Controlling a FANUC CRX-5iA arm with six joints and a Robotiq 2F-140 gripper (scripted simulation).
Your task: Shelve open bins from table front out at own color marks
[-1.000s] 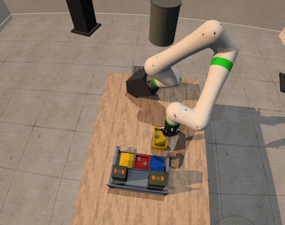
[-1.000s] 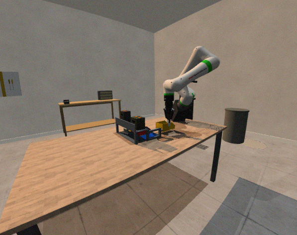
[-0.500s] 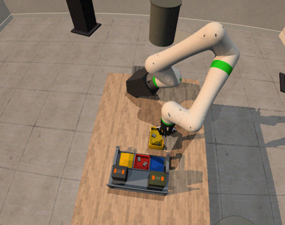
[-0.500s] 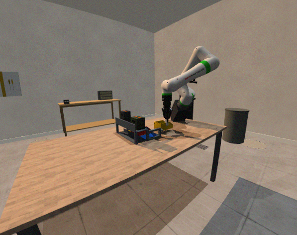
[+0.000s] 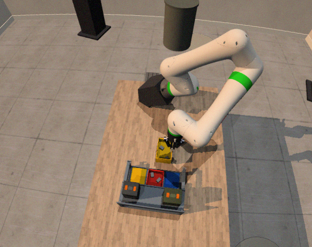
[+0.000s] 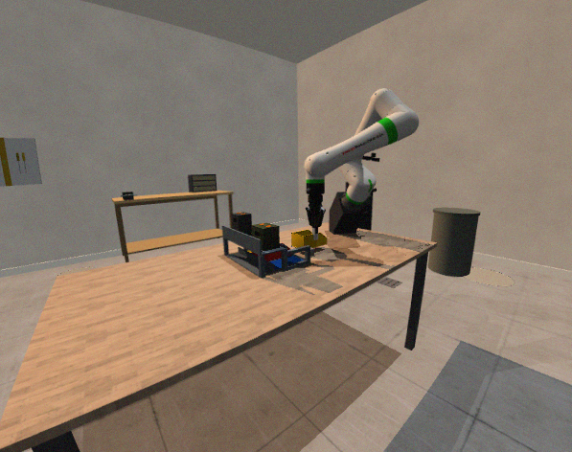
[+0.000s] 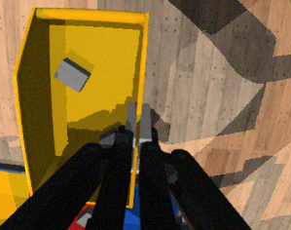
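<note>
My hand is 10 mm short of the yellow bin, 50 mm to the left of it and 40 mm above it. From my hand the other things lie so: blue-marked place 210 mm ahead, 80 mm to the left, 100 mm below; red bin 240 mm ahead, 20 mm to the right, 60 mm below; red mark 240 mm ahead, 20 mm to the right, 100 mm below.
</note>
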